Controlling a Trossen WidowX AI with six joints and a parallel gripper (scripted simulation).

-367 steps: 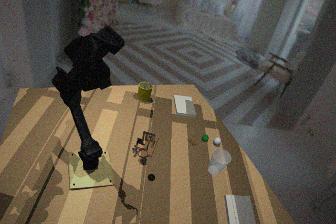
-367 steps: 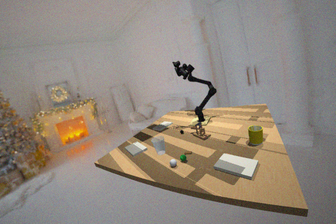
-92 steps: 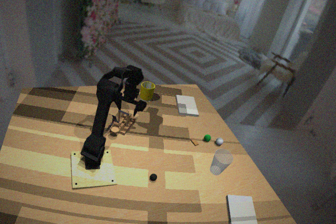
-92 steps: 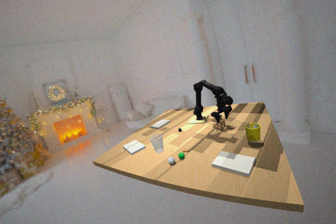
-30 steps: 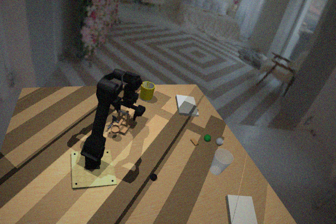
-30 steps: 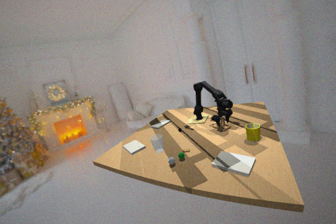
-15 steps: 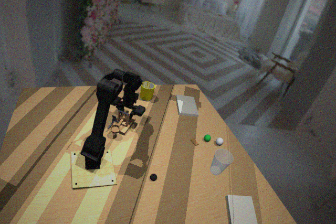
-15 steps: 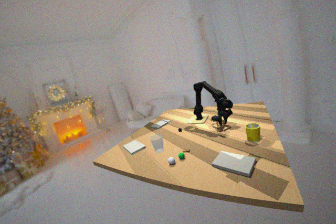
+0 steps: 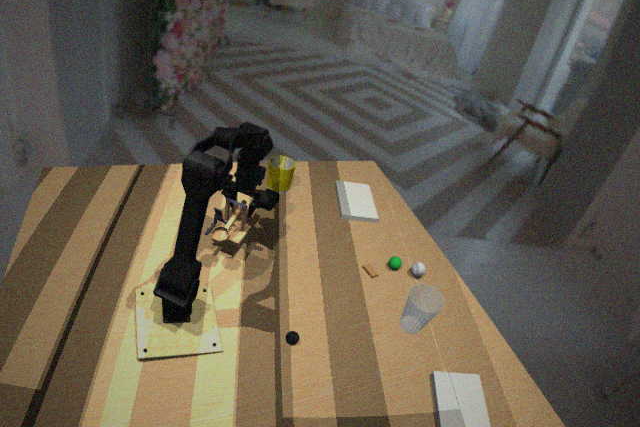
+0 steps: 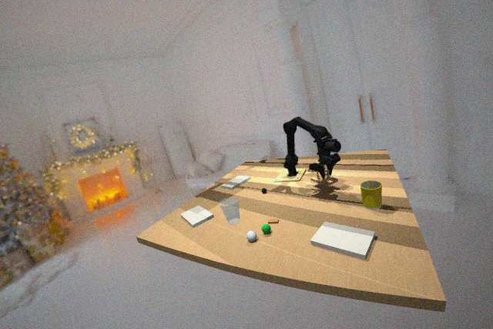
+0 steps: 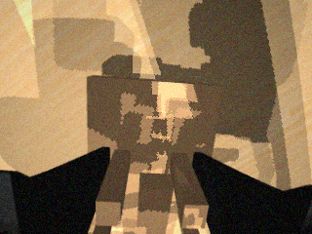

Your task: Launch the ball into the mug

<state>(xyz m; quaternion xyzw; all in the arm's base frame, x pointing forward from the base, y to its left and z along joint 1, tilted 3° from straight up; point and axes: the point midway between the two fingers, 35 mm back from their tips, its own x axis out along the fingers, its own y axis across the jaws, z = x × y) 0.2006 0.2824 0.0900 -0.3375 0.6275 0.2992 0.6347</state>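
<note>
Right now the dark ball is 39 cm to the right of my gripper tip, 6 cm below it and 6 cm ahead of it. Also, from my gripper tip: wooden catapult 6 cm behind, 5 cm to the right, 2 cm above; then small brown block 35 cm ahead, 20 cm to the right, 7 cm below; then yellow mug 22 cm to the left, 17 cm ahead, 4 cm below.
</note>
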